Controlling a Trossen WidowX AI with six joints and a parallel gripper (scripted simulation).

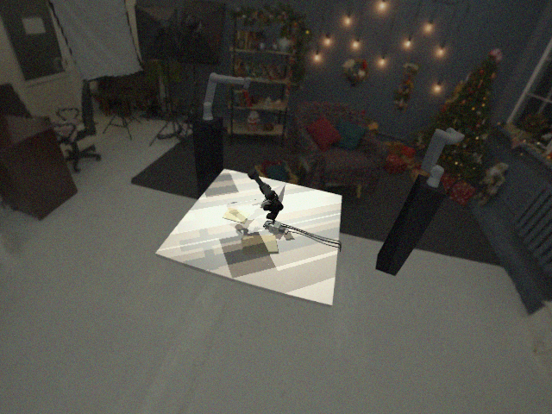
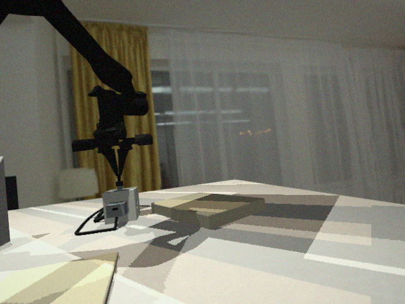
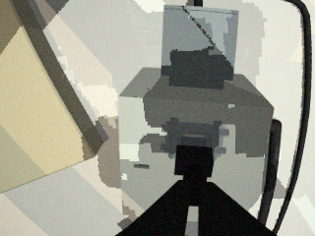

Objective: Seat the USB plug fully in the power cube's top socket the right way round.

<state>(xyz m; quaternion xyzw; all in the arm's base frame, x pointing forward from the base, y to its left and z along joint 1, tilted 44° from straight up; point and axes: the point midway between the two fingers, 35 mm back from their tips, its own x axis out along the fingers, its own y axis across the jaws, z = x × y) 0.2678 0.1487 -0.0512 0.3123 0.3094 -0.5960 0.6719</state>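
My gripper tip is 20 mm above the USB plug.
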